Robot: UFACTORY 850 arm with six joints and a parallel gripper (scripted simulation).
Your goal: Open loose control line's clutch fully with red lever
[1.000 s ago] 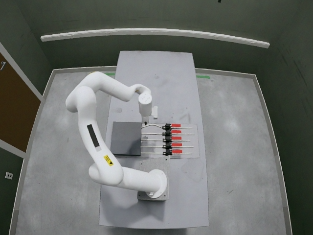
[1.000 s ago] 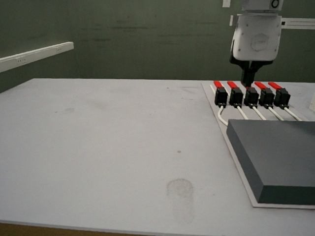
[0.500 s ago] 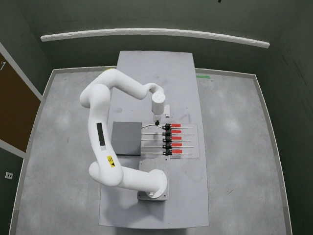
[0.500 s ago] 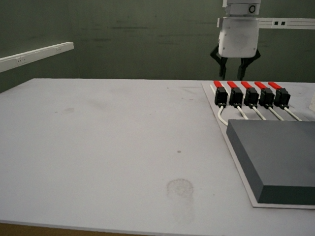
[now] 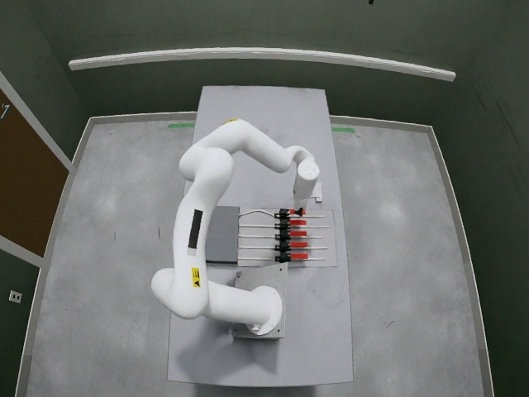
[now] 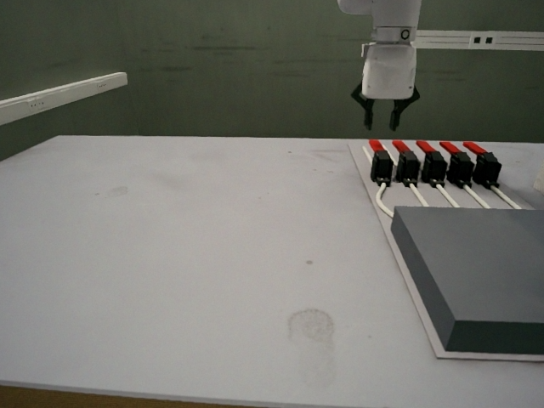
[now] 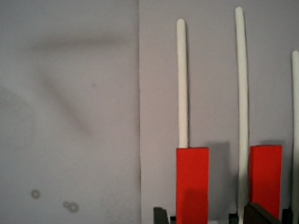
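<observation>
Right now my hand is 110 mm above the thin pale baseplate, 100 mm past it and 90 mm to the left of it.
</observation>
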